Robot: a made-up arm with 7 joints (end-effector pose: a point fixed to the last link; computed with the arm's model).
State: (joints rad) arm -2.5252 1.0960 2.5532 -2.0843 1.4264 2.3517 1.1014
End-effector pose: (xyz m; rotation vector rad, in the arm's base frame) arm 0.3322 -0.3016 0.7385 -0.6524 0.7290 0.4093
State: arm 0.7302 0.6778 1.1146 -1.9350 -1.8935 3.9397 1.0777
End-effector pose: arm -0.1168 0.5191 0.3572 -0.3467 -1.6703 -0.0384
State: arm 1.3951 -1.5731 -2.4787 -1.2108 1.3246 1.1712 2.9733
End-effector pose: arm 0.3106 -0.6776 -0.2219 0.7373 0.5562 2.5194
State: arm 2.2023 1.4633 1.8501 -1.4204 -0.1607 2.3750 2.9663
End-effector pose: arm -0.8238 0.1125 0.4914 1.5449 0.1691 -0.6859
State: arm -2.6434 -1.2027 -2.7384 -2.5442 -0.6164 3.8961 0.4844
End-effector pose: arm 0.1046 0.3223 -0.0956 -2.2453 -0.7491 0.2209
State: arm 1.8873 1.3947 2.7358 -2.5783 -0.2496 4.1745 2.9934
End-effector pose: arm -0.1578 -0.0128 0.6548 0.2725 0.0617 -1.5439
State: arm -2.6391 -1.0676 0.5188 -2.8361 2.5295 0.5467 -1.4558
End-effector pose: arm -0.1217 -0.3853 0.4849 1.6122 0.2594 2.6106
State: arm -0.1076 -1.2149 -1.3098 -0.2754 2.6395 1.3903 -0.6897
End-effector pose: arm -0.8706 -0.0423 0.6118 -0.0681 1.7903 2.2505
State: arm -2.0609 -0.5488 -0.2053 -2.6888 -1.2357 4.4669 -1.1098
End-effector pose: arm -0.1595 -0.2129 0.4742 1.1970 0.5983 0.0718
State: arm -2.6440 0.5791 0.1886 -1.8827 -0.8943 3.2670 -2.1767
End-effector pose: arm -0.4803 -0.5029 0.2341 2.4454 0.7290 -0.8745
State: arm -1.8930 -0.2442 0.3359 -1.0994 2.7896 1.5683 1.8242
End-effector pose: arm 0.0661 -0.4185 1.0422 -0.6472 0.4984 0.1478
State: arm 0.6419 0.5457 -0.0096 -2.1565 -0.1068 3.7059 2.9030
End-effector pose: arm 0.4878 0.3732 0.1930 -1.0270 1.8875 0.2337
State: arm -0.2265 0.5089 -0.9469 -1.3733 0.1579 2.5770 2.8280
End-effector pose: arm 0.4734 -0.6105 0.6363 0.8294 2.2966 -1.0013
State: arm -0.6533 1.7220 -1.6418 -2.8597 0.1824 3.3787 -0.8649
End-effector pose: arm -0.2901 -0.3297 0.3004 1.4804 -0.8096 -1.9423
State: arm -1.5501 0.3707 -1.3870 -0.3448 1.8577 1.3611 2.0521
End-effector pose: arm -0.1818 -0.3980 1.0812 0.4408 2.0841 -0.9585
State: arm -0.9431 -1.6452 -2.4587 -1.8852 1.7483 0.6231 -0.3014
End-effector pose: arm -0.5400 -0.1058 -0.2211 0.2283 -0.5594 -2.7071
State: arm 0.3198 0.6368 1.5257 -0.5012 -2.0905 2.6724 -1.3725
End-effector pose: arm 0.2868 0.4332 0.9440 0.2161 1.1526 1.3430
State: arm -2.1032 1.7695 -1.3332 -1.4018 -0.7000 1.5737 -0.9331
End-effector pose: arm -0.8126 -0.0800 -0.0199 -0.4832 0.6917 1.6140
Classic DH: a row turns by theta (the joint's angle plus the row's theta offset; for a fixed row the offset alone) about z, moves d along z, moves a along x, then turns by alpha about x. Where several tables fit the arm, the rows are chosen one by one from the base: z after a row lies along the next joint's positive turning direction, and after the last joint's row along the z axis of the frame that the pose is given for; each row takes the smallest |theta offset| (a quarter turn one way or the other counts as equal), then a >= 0, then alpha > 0; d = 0 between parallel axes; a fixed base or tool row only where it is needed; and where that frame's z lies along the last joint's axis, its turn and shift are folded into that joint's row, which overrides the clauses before.
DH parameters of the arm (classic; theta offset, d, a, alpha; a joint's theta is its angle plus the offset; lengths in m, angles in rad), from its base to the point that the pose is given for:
joint 1: 0 0.2402 0 -1.5708
joint 2: 0 0 0 1.5708
joint 3: 0 0.3207 0.0969 1.5708
joint 4: 0 0 -0.1015 -1.5708
joint 5: 0 0.4726 0 1.5708
joint 6: 0 0 0.1349 1.5708
joint 7: 0 0 0 0

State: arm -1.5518 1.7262 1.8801 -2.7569 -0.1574 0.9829 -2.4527
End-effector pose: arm 0.3256 0.2003 0.3647 1.0501 -1.7761 -0.4495
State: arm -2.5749 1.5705 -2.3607 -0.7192 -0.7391 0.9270 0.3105
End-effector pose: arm -0.8106 -0.1879 0.5970 -1.5734 -0.0323 -2.4157
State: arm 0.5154 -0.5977 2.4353 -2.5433 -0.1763 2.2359 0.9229
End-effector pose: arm -0.4729 0.1478 -0.0559 1.1698 2.1121 0.9464
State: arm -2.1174 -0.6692 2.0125 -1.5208 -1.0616 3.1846 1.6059
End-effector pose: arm 0.6903 0.2665 0.4279 2.3801 -0.0697 1.8770
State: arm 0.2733 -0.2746 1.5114 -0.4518 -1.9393 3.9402 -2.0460
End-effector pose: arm -0.3053 0.1274 0.8823 -1.0016 -0.8133 0.8783
